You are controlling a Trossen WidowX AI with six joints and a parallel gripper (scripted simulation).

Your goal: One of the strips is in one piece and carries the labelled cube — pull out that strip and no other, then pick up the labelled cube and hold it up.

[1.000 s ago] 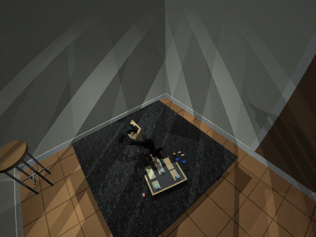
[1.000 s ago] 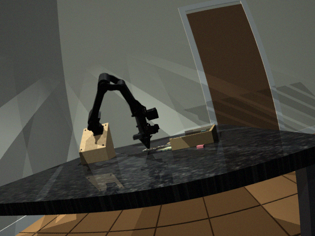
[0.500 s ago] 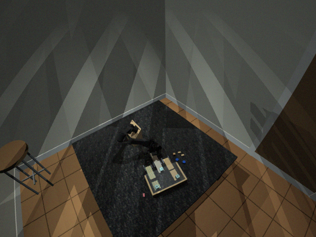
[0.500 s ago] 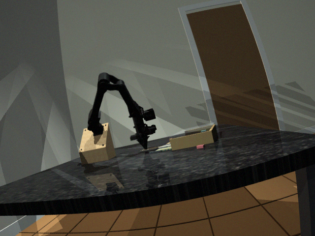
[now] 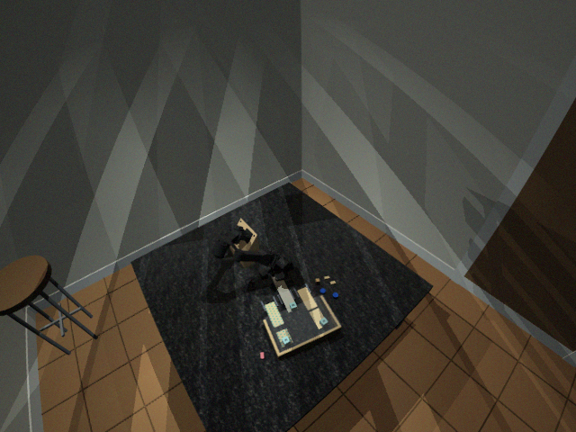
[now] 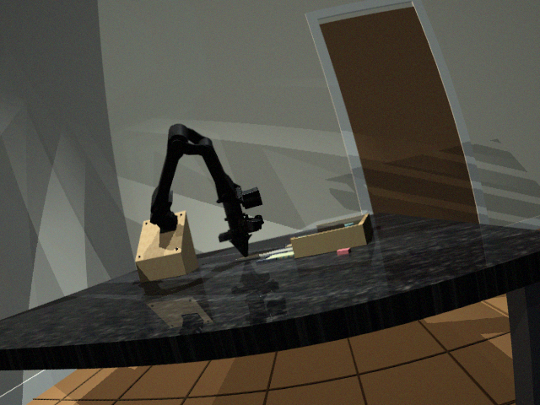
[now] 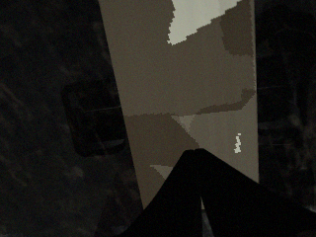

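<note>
Right now the white strip is 9 cm ahead of my gripper tip and 2 cm to the right of it. Round my gripper tip: small pink block 31 cm to the right, 30 cm ahead.
</note>
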